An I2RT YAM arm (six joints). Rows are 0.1 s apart.
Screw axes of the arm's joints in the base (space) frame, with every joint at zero. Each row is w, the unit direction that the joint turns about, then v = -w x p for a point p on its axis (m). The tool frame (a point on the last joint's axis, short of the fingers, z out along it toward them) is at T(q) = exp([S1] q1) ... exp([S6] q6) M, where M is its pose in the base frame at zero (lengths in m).
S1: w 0 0 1 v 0 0 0
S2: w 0 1 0 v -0.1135 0 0.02
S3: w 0 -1 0 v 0.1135 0 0.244
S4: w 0 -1 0 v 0.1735 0 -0.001
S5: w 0 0 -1 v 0 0.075 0
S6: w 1 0 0 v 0 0.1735 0
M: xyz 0.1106 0 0.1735 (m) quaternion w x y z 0.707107 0 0.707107 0
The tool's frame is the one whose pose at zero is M.
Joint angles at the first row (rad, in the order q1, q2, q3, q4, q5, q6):
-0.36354, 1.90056, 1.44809, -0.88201, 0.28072, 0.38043
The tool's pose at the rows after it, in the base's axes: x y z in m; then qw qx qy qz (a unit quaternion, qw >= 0):
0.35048, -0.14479, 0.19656, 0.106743, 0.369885, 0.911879, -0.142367
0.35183, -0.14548, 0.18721, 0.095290, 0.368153, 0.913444, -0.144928
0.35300, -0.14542, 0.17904, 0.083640, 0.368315, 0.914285, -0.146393
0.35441, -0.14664, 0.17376, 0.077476, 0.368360, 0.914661, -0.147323
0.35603, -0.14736, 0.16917, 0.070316, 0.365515, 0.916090, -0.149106
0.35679, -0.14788, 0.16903, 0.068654, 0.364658, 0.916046, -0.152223
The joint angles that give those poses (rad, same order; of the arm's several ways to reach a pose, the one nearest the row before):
-0.36506, 1.92201, 1.44502, -0.87900, 0.28837, 0.37433
-0.36508, 1.94502, 1.44044, -0.87442, 0.29298, 0.37278
-0.36356, 1.96649, 1.43885, -0.87587, 0.29604, 0.37735
-0.36509, 1.98334, 1.44189, -0.87433, 0.29758, 0.37734
-0.36507, 2.00023, 1.44805, -0.87743, 0.30063, 0.37279
-0.36508, 2.00490, 1.45420, -0.88200, 0.30680, 0.37123

